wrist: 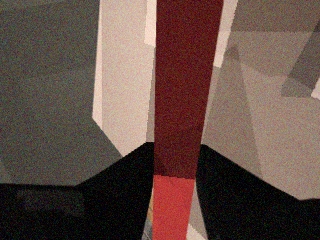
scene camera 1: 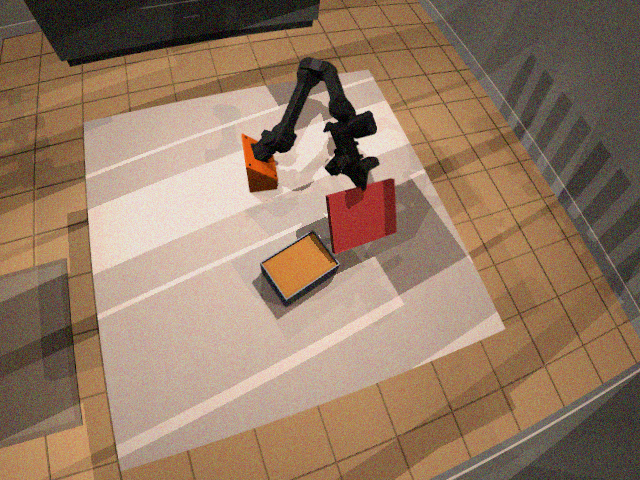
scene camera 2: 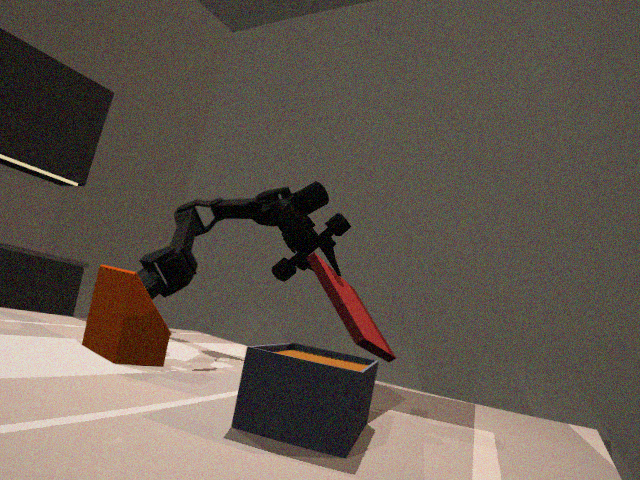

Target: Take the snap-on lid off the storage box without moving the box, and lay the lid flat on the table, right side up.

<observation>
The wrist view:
my gripper
red lid: held by my gripper
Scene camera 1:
my gripper
red lid
storage box
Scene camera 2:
my gripper
red lid
storage box
</observation>
